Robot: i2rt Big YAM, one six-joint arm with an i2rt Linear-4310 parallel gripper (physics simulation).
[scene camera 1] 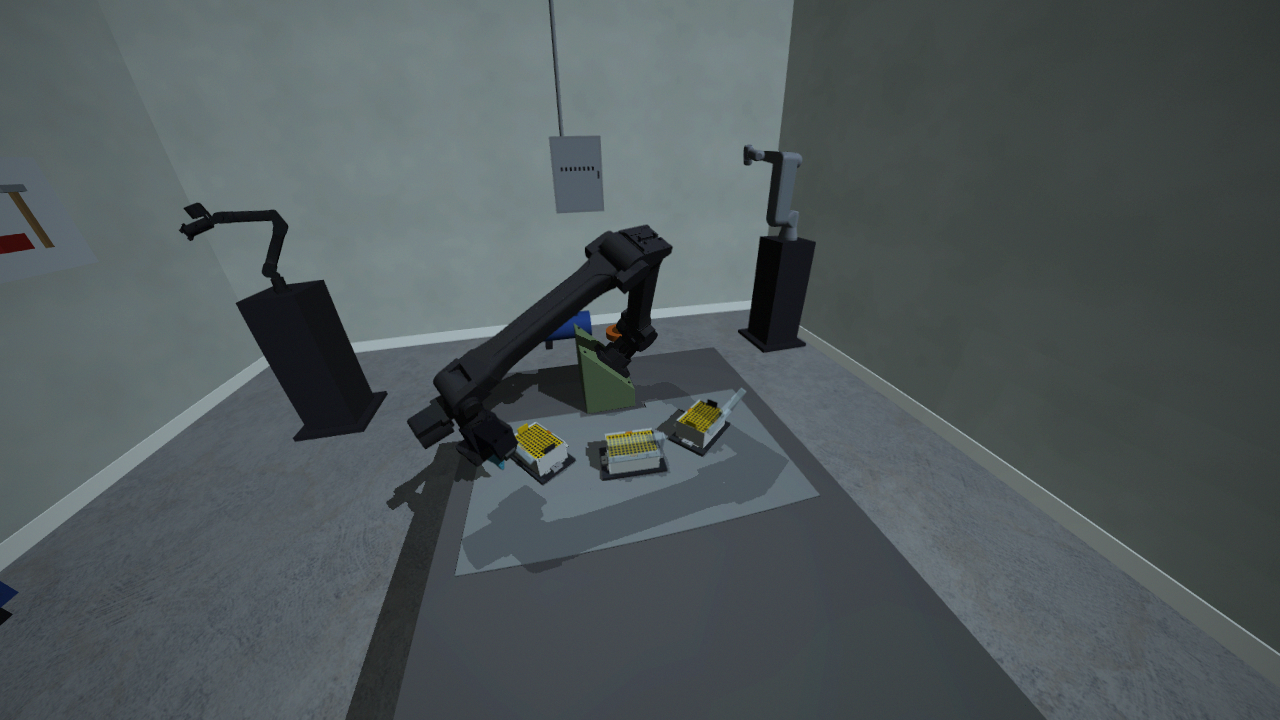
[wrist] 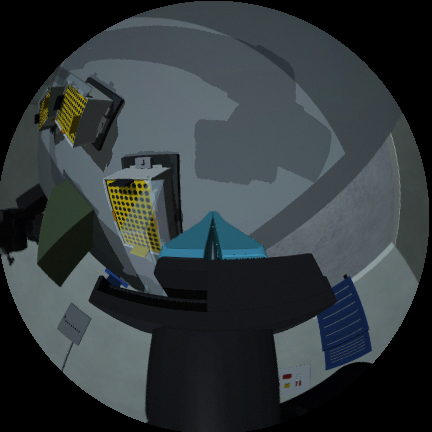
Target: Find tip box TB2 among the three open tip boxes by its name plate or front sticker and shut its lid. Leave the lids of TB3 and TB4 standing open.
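Pixels of known places: gripper, between the fingertips: [scene camera 1: 501, 468] [wrist: 212, 216]; arm's base, origin of its link: [scene camera 1: 610, 362] [wrist: 49, 229].
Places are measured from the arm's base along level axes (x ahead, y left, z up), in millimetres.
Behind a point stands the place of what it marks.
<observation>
My gripper [scene camera 1: 500, 463] @[x 327, y -310, z -40 mm] [wrist: 212, 216] @[x 327, y -310, z -40 mm] is shut and empty, its teal fingertips together, low beside the outer side of the left tip box [scene camera 1: 539, 447] [wrist: 132, 215] @[x 326, y -260, z 15 mm]. That box holds a yellow rack. Its clear lid [wrist: 159, 210] @[x 318, y -269, z -12 mm] shows in the wrist view along the side nearest my fingers, partly across the rack; its exact angle is hard to tell. The name plate [wrist: 143, 162] @[x 293, y -199, z -97 mm] is too small to read. The middle tip box [scene camera 1: 632, 452] @[x 380, y -26, z -14 mm] [wrist: 73, 115] and the right tip box [scene camera 1: 700, 422] @[x 279, y 181, z -58 mm] [wrist: 45, 109] also show yellow racks. The right box's clear lid [scene camera 1: 734, 402] @[x 328, y 242, z 27 mm] stands open, tilted outward.
The boxes stand on dark bases on a pale mat [scene camera 1: 581, 488] @[x 361, y -145, z -115 mm]. A green wedge-shaped mount [scene camera 1: 604, 385] @[x 81, y -35, z -27 mm] [wrist: 65, 230] @[x 80, y -90, z -17 mm] stands behind them at my arm's base. Two dark pedestals [scene camera 1: 308, 358] [scene camera 1: 778, 291] carrying other arms stand farther back, left and right.
</observation>
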